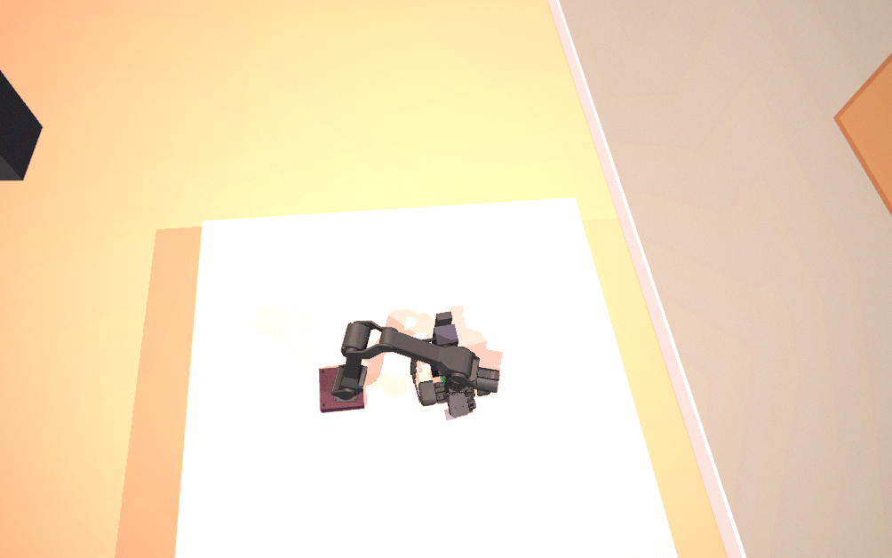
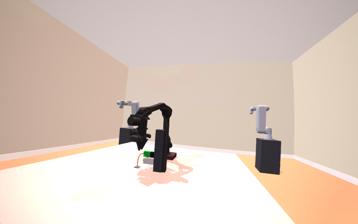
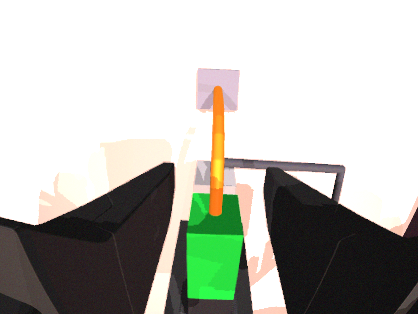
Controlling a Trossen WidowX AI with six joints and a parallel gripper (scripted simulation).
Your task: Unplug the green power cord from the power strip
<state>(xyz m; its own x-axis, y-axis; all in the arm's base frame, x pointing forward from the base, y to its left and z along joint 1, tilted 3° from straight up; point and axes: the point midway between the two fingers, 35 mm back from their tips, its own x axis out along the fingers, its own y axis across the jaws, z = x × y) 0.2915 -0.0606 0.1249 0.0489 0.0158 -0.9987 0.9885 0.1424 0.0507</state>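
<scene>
Right now the green plug is 10 mm behind my gripper tip, 70 mm to the left of it and 10 mm below it.
</scene>
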